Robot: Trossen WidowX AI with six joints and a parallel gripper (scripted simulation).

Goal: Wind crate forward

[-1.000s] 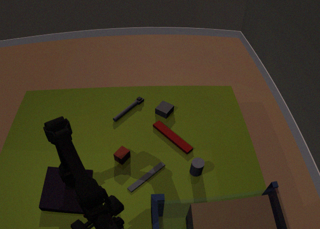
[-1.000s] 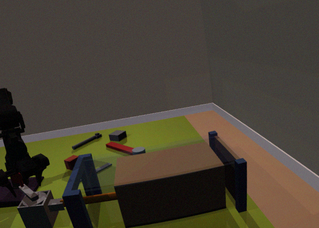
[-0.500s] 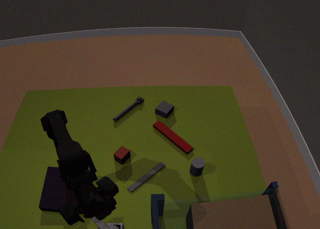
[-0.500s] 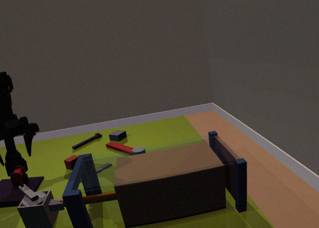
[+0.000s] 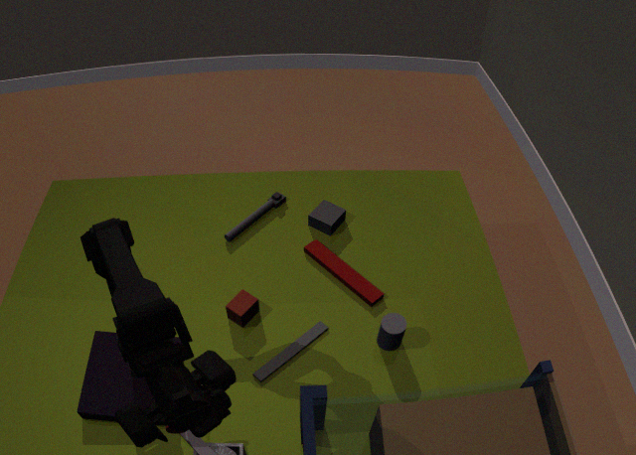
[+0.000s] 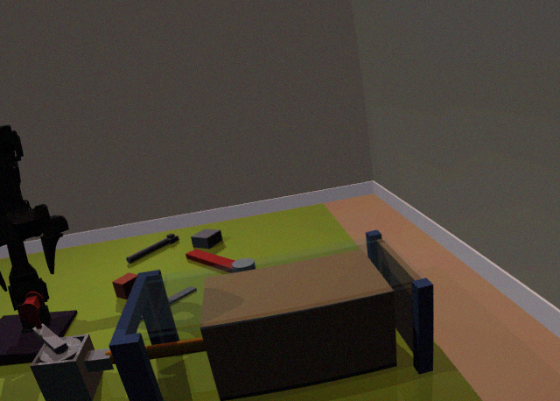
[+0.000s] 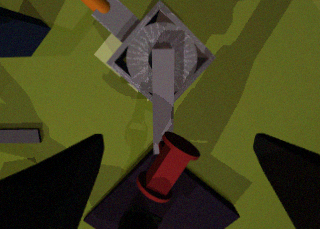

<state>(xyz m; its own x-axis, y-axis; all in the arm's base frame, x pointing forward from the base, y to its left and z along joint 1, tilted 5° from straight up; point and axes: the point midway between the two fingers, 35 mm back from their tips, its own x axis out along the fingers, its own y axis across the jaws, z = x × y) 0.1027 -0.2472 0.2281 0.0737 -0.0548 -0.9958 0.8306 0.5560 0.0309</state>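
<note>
The red crank grip lies 8 cm below my gripper tip, 5 cm to the left of it and 3 cm behind it. The rest, counted from my gripper tip: winch handle 11 cm below, 2 cm to the left, 1 cm behind; blue steel frame 18 cm ahead, 11 cm below, 6 cm to the right; grey winch 18 cm below, 4 cm to the right, 1 cm ahead.
</note>
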